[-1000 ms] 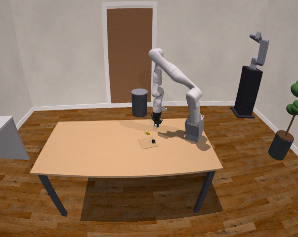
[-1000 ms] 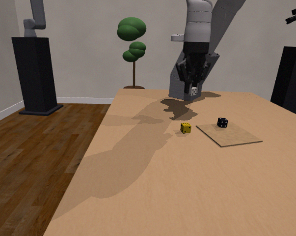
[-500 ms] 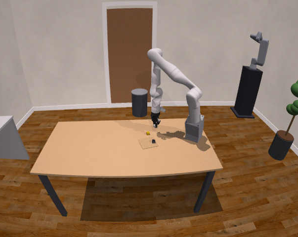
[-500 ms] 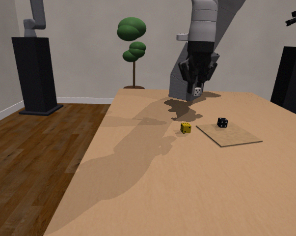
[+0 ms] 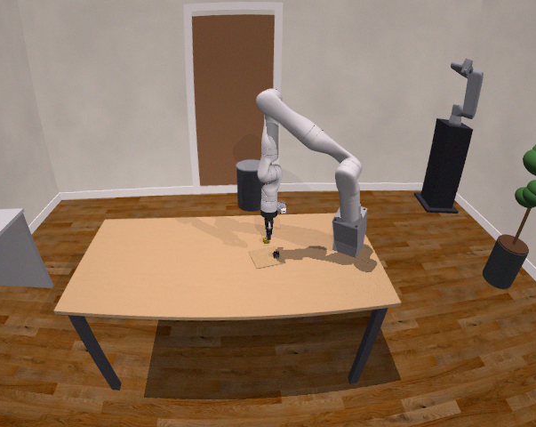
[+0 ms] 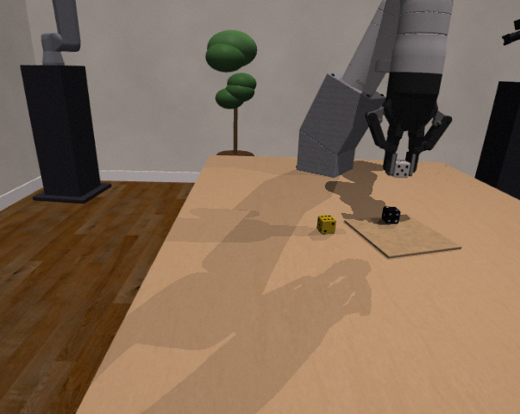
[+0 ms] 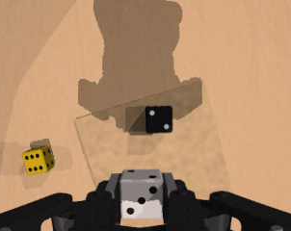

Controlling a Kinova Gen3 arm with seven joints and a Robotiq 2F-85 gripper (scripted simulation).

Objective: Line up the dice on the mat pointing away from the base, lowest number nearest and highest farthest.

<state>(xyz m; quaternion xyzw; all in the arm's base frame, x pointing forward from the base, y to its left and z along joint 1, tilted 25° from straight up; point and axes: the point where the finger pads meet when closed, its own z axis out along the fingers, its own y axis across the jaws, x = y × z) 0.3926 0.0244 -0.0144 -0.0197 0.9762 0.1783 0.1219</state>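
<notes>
My gripper is now 10 mm short of the tan mat, 20 mm to the right of it and 120 mm above it. Also, from my hand: white die (10 mm below); yellow die (10 mm ahead, 110 mm to the right, 110 mm below); black die (40 mm behind, 10 mm to the left, 110 mm below).
</notes>
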